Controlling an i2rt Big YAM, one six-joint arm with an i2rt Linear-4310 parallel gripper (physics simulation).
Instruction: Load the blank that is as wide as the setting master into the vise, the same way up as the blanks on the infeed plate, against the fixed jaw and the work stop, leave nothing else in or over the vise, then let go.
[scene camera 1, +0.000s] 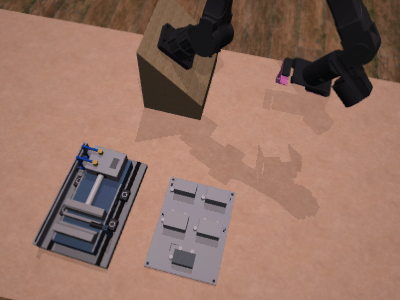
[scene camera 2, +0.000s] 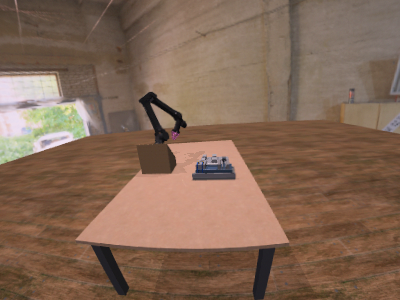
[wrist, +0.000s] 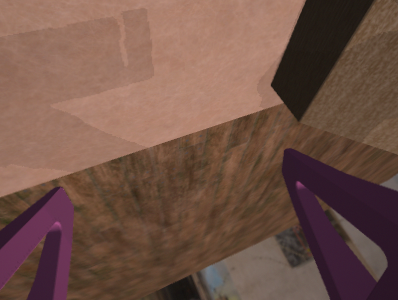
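Observation:
The vise stands at the left in scene camera 1, with a blue bed, grey crosswise bars and a round shaft. What lies between its bars is too small to make out surely. The grey infeed plate lies to its right. Several light grey blanks sit on it in two rows. A darker grey block sits near its front, beside small pins. My gripper is open and empty, high near the table's back edge, far from vise and plate.
A brown wedge-shaped block carries the arm's base at the back of the table. It stands left of the gripper in scene camera 1, behind the vise and plate. The table's back edge crosses the wrist view.

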